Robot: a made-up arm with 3 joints. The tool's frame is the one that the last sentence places.
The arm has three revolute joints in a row. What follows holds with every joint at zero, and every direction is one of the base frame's.
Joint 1 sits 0.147 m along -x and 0.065 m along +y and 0.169 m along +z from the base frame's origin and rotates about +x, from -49.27 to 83.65 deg.
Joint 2 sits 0.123 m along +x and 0.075 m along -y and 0.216 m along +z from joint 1 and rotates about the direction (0.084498, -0.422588, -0.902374), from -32.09 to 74.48 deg.
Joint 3 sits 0.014 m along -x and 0.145 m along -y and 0.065 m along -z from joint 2 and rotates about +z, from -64.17 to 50.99 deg.
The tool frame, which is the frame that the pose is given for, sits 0.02 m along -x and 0.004 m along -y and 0.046 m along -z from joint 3; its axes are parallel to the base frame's.
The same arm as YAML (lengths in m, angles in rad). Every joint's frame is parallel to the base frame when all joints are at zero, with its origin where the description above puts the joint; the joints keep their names.
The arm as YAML. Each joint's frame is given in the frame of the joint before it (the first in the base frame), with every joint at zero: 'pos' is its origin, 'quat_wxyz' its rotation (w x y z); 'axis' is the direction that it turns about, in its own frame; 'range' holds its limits. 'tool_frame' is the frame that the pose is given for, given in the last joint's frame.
length_unit: m
angle_unit: rad
joints:
  - joint: joint 1
    pos: [-0.147, 0.065, 0.169]
    quat_wxyz: [1.0, 0.0, 0.0, 0.0]
    axis: [1.0, 0.0, 0.0]
    range: [-0.8599, 1.46]
  - joint: joint 2
    pos: [0.123, -0.075, 0.216]
    quat_wxyz: [1.0, 0.0, 0.0, 0.0]
    axis: [0.084498, -0.422588, -0.902374]
    range: [-0.5601, 1.2999]
  - joint: joint 3
    pos: [-0.014, -0.145, -0.065]
    quat_wxyz: [1.0, 0.0, 0.0, 0.0]
    axis: [0.0, 0.0, 1.0]
    range: [-1.12, 0.8899]
tool_frame:
  pos: [-0.02, -0.004, -0.046]
  quat_wxyz: [1.0, 0.0, 0.0, 0.0]

